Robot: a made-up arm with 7 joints.
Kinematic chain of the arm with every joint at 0, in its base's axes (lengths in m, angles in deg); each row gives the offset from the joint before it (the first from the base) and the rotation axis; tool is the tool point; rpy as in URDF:
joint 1: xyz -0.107 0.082 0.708 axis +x
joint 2: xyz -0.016 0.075 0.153 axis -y
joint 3: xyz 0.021 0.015 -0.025 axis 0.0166 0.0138 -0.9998
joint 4: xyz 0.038 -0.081 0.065 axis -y
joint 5: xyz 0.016 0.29 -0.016 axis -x
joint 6: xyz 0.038 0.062 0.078 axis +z
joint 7: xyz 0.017 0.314 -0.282 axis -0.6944 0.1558 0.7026
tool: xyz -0.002 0.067 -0.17 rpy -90 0 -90
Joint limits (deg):
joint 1: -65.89..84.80
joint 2: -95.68..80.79
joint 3: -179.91..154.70
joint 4: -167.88..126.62
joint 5: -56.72..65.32
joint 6: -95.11..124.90
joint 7: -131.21..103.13
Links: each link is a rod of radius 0.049 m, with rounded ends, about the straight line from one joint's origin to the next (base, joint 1, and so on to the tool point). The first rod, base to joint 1, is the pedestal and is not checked.
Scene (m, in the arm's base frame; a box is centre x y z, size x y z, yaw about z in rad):
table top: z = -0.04
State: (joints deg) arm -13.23 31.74 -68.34 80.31 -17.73 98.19 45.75
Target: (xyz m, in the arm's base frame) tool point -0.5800 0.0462 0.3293
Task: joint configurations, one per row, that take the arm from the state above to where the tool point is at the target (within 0.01 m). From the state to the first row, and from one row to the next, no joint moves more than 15 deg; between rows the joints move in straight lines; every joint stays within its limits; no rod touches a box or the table.
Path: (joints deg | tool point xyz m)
1: -23.98 28.17 -75.88 79.52 -25.12 86.43 38.59 | -0.2739 0.4545 0.2955
2: -34.72 24.61 -83.42 78.74 -32.51 74.67 31.42 | -0.4350 0.2505 0.2450
3: -45.47 21.04 -90.95 77.95 -39.91 62.90 24.26 | -0.5800 0.0462 0.3293

